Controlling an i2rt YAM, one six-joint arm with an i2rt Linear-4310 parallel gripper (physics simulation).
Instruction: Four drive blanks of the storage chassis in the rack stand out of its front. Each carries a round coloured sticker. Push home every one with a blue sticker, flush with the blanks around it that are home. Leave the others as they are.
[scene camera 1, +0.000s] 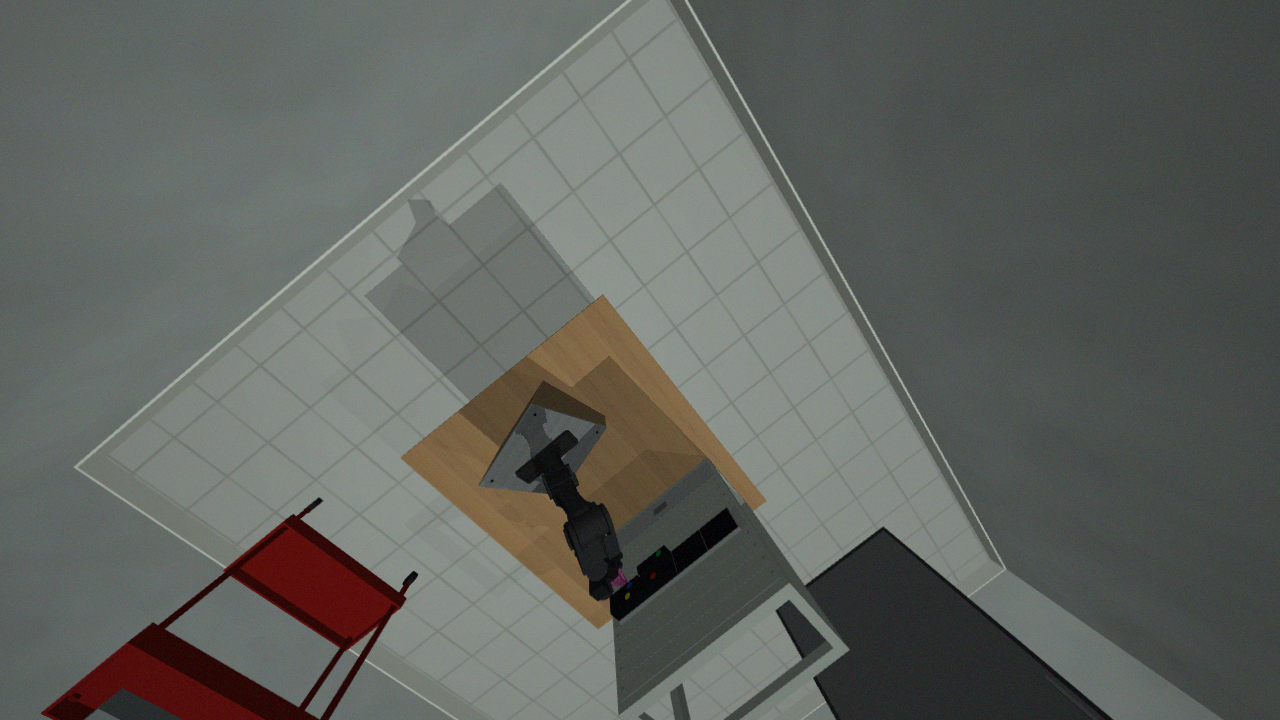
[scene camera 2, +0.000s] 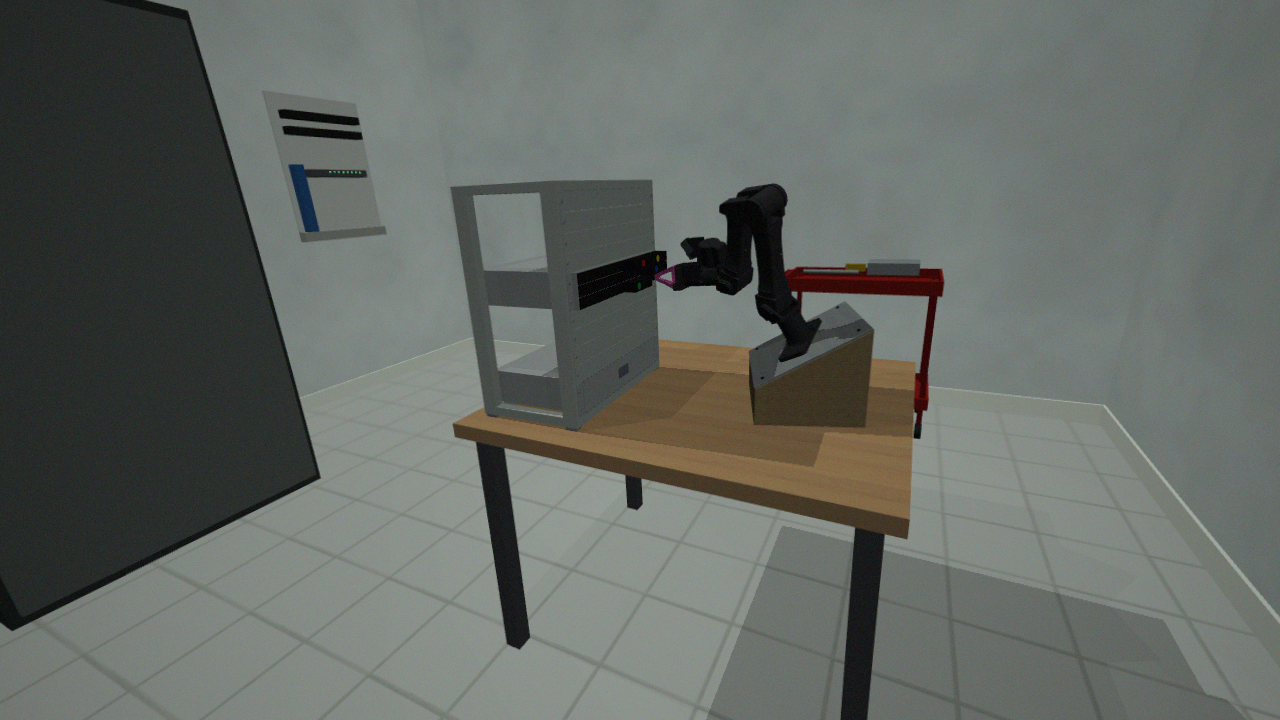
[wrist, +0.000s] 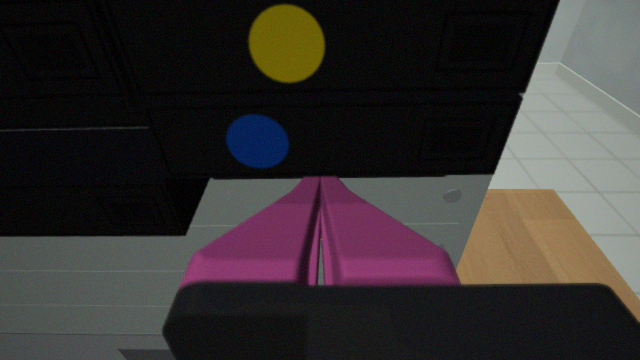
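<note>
The black chassis (scene camera 1: 720, 528) (scene camera 2: 595, 284) sits in the grey rack (scene camera 1: 680, 608) (scene camera 2: 563, 376). A blank with a blue sticker (scene camera 1: 628, 584) (scene camera 2: 656, 267) (wrist: 257, 141) stands out at the chassis's right end in the wrist view. The blank with a yellow sticker (scene camera 1: 627, 595) (scene camera 2: 657, 258) (wrist: 286, 43) is directly above it and also stands out. The red sticker (scene camera 1: 652, 575) (scene camera 2: 642, 263) and green sticker (scene camera 1: 657, 553) (scene camera 2: 639, 285) are further along. My magenta gripper (scene camera 1: 622, 579) (scene camera 2: 657, 276) (wrist: 320, 180) is shut and empty, its tips at the blue blank's lower edge, right of its sticker. Contact cannot be told.
The arm stands on a wedge-shaped pedestal (scene camera 2: 810, 394) on the wooden table (scene camera 1: 617, 326) (scene camera 2: 868, 461). A red trolley (scene camera 1: 313, 582) (scene camera 2: 930, 284) stands beyond the table. A large dark panel (scene camera 1: 939, 644) (scene camera 2: 134, 268) stands behind the rack.
</note>
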